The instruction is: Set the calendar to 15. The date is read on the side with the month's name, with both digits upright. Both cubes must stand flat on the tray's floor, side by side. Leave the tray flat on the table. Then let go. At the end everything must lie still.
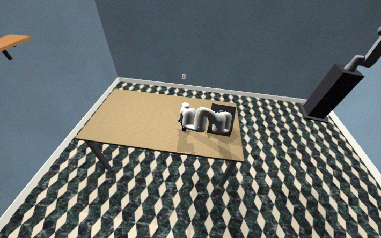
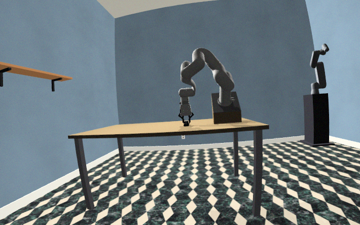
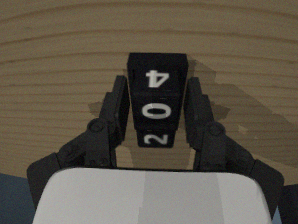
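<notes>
Now: the black digit cube 10 mm below my hand. Also, from my hand: black cube: 30 mm to the left, 10 mm below.
</notes>
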